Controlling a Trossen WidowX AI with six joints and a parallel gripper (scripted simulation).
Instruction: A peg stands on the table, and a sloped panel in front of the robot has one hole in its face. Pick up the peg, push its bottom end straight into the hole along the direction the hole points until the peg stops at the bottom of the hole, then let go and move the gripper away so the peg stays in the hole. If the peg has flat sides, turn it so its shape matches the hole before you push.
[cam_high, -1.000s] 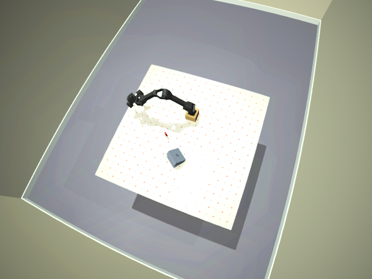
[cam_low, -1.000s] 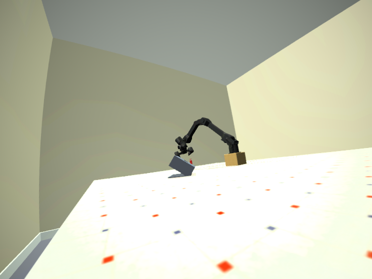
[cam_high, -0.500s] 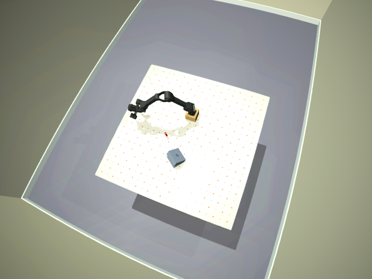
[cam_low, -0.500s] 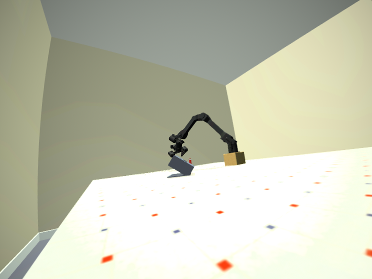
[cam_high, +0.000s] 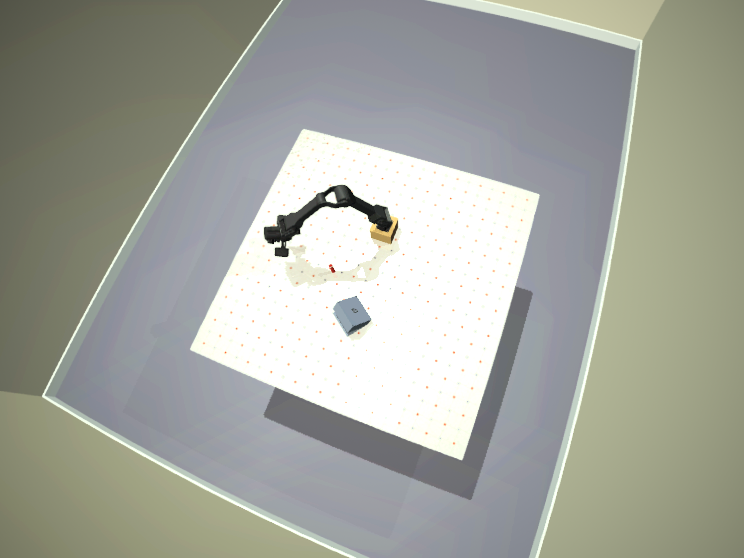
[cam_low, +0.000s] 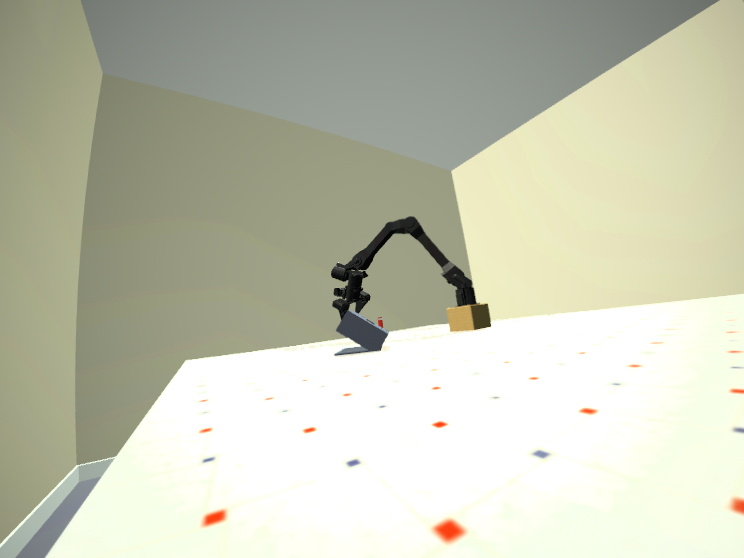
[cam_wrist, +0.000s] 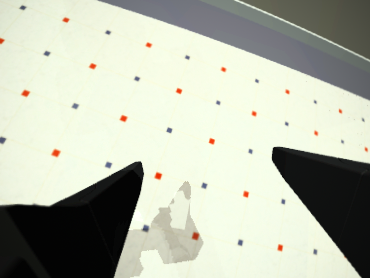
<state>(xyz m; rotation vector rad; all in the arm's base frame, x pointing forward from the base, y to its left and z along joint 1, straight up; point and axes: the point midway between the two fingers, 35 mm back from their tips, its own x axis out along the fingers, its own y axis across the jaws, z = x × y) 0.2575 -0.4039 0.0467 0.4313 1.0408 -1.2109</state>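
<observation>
Right now my gripper tip is 2 cm short of the peg, 28 cm to the right of it and 4 cm above it. The rest, counted from my gripper tip: sloped panel 18 cm ahead, 46 cm to the left, 5 cm below.
</observation>
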